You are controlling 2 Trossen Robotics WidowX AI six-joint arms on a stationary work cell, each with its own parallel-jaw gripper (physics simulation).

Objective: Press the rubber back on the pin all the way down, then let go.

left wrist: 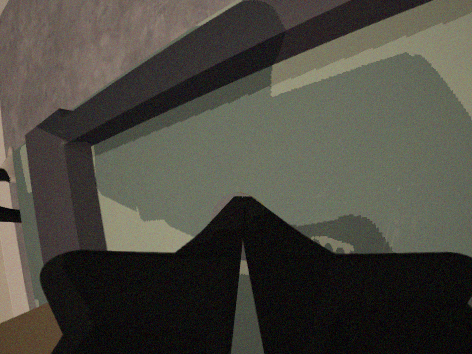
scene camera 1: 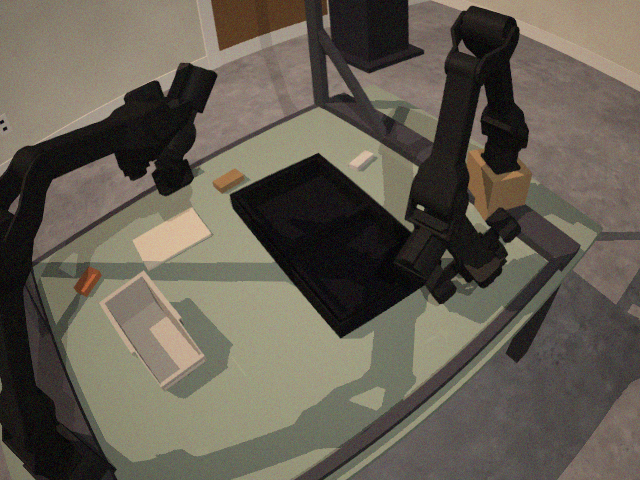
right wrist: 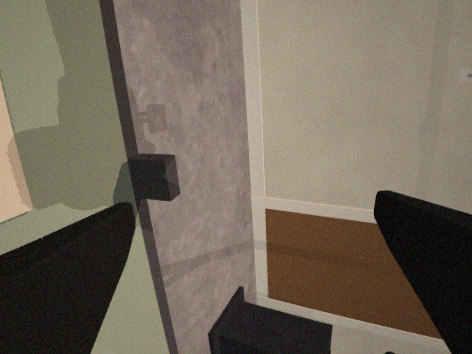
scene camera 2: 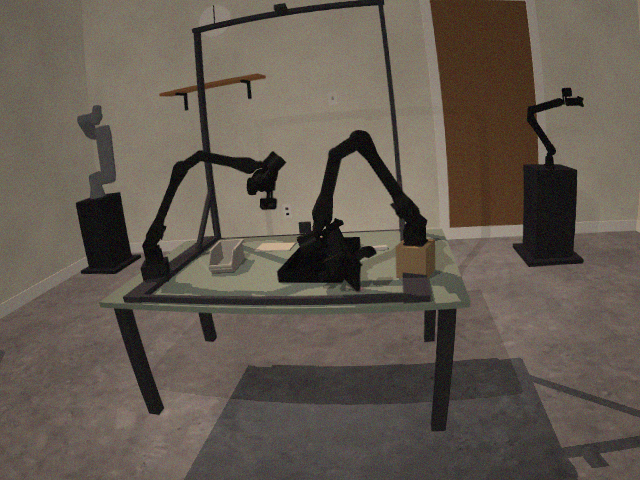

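Seen in the pictures: left gripper, between the fingertips: [left wrist: 241,205] [scene camera 1: 491,281] [scene camera 2: 358,290]; right gripper, between the fingertips: [right wrist: 255,208] [scene camera 2: 274,191]; left arm's base, origin of its link: [scene camera 1: 500,162] [scene camera 2: 415,242]; right arm's base, origin of its link: [scene camera 1: 58,460] [scene camera 2: 154,262].
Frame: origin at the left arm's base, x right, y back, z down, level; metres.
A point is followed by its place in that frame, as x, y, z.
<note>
My left gripper [scene camera 2: 358,287] {-0.188, -0.114, 0.098} [left wrist: 241,205] {-0.188, -0.114, 0.098} is shut, with nothing between its fingers. It points down at the table's near right part, and its tips are low, at the pin. A greyish-pink rim of the round pin [left wrist: 224,202] {-0.186, -0.102, 0.101} shows behind the fingertips in the left wrist view; the rest of the pin is hidden. The rubber back is hidden by the fingertips, so I cannot tell how far down it sits. In scene camera 1 the arm hides the pin. My right gripper [right wrist: 255,208] {0.132, -0.634, -0.130} is open and empty, high over the table's far left edge.
A black divided tray [scene camera 1: 286,271] {-0.051, -0.446, 0.091} lies beside the left gripper. A wooden block [scene camera 1: 509,193] {-0.050, -0.002, 0.039} and a dark frame rail [scene camera 1: 550,232] {-0.138, 0.062, 0.083} [left wrist: 175,82] are nearby. Farther off are a pale open box [scene camera 1: 183,373] {-0.218, -0.651, 0.073}, a flat cream panel [scene camera 1: 173,237] {0.111, -0.645, 0.098} and small orange, tan and white blocks.
</note>
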